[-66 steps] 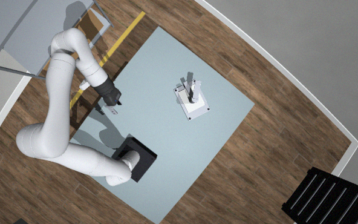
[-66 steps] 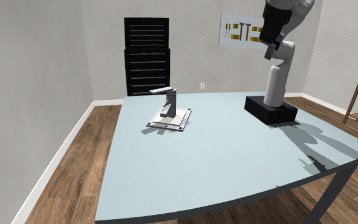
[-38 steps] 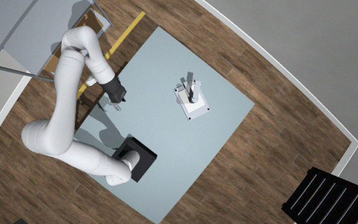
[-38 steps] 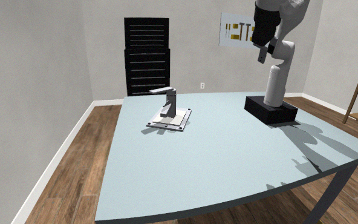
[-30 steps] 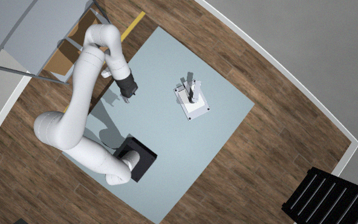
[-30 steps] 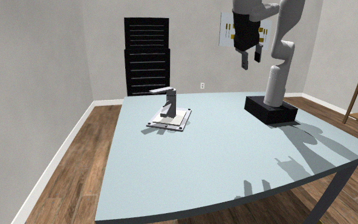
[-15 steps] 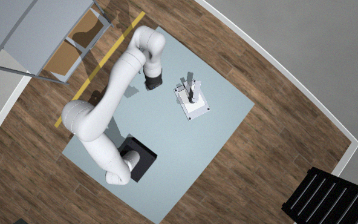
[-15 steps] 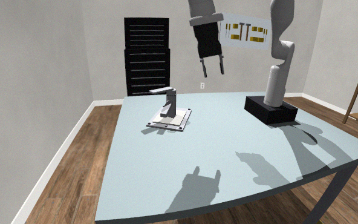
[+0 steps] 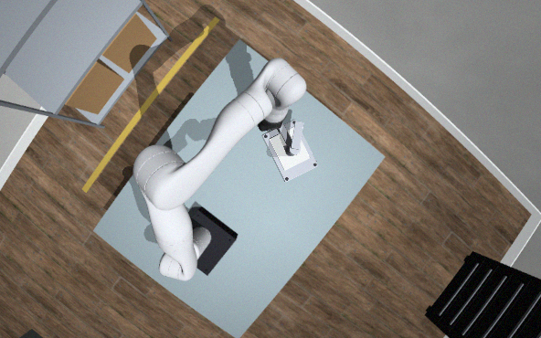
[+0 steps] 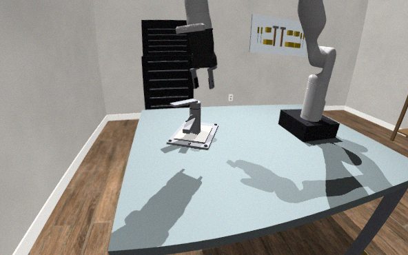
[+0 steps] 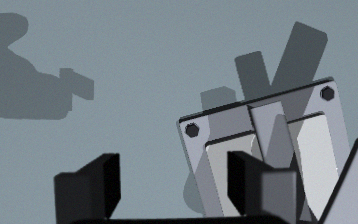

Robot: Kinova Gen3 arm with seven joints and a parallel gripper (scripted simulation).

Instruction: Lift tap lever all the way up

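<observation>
Now: hand 5 cm short of the lever, 12 cm to the left of it and 10 cm above it. From my hand the other things lie so: base plate: 15 cm to the right, 24 cm below.
</observation>
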